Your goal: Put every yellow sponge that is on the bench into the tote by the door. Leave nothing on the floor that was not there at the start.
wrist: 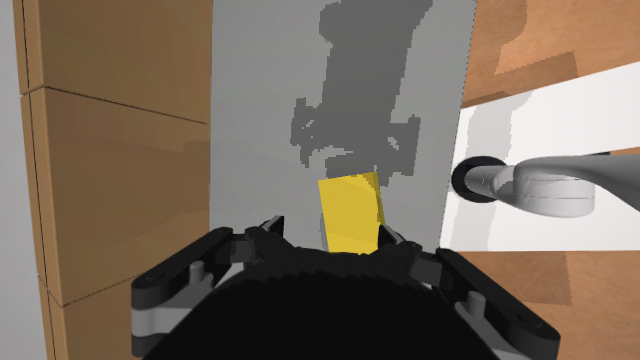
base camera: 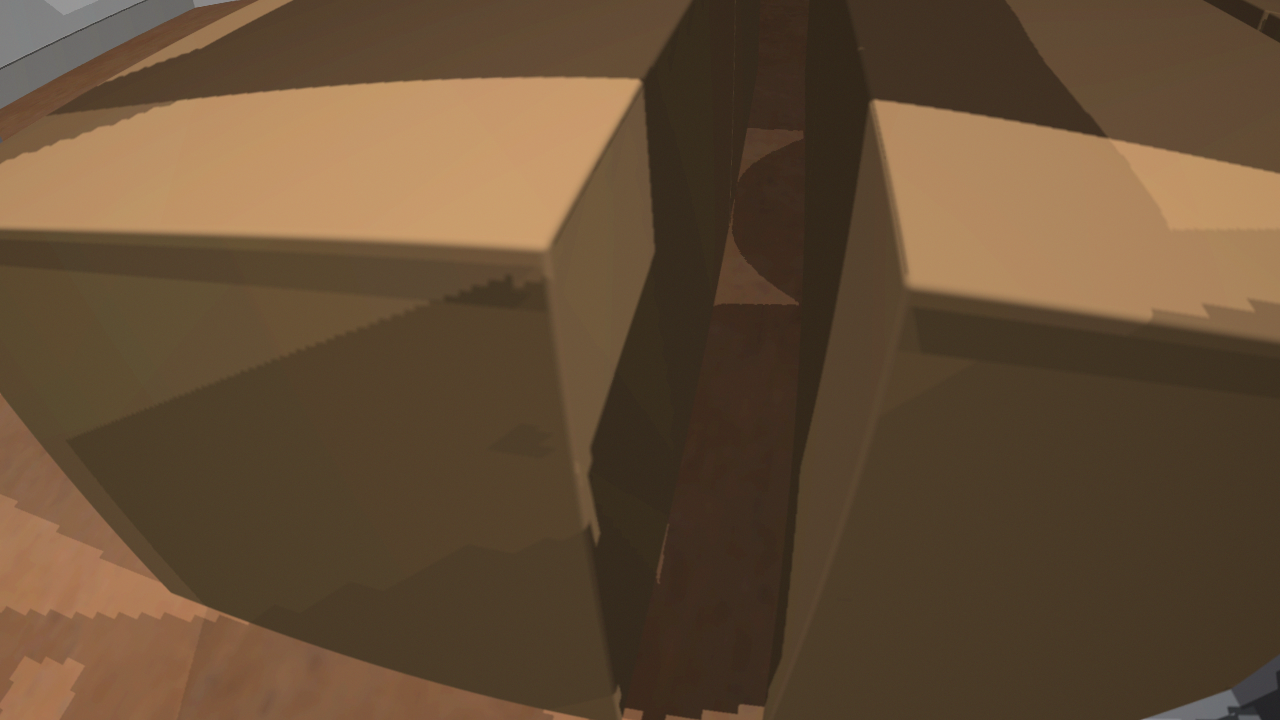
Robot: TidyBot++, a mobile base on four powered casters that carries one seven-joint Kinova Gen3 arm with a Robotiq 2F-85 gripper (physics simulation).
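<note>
A yellow sponge (wrist: 351,212) lies slightly turned on the grey bench top (wrist: 260,125) in the wrist view. My gripper (wrist: 330,230) is open, with the sponge's near part showing between its fingertips. The sponge sits closer to the right fingertip, which overlaps its right edge in the view; the left fingertip has bench between it and the sponge. The gripper's body hides the sponge's near end. The gripper's height above the bench is hard to tell. The gripper does not show in the base camera view, and the tote shows in neither view.
Brown boxes (wrist: 125,190) line the left side of the bench top. To its right, a white slab (wrist: 550,110) carries a grey rounded arm-like part (wrist: 555,192). In the base camera view, two large brown box shapes (base camera: 313,170) (base camera: 1056,205) stand close ahead, with a narrow gap between them.
</note>
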